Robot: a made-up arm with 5 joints.
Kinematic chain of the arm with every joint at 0, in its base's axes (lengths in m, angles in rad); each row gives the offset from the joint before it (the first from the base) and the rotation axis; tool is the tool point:
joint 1: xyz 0 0 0.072 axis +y
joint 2: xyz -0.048 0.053 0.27 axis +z
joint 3: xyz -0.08 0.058 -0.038 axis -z
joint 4: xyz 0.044 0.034 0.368 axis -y
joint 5: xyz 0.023 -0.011 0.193 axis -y
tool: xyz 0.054 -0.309 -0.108
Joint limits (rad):
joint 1: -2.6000..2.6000
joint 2: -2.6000..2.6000
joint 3: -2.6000..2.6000
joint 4: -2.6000..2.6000
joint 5: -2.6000..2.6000
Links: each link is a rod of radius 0.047 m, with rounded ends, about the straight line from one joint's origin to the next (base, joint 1, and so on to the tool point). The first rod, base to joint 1, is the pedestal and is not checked.
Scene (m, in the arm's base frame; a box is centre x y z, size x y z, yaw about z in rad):
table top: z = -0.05
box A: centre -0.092 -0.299 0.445 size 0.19 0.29 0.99 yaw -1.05
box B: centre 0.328 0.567 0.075 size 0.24 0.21 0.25 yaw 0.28
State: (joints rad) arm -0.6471 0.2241 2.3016 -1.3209 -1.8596
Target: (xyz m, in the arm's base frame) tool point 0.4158 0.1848 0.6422
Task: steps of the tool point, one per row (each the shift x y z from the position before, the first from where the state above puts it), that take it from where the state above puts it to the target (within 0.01 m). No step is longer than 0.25 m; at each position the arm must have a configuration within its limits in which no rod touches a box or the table.
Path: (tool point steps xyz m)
1: 0.1306 0.0666 0.1813
2: 0.1815 0.0685 0.1370
3: 0.2191 0.0662 0.0757
4: 0.2355 0.0590 0.0017
5: 0.2255 0.0474 -0.0767
6: 0.0553 -0.0365 0.0060
7: 0.0617 -0.0441 -0.0041
8: 0.0657 -0.0514 -0.0166
9: 0.0670 -0.0580 -0.0317

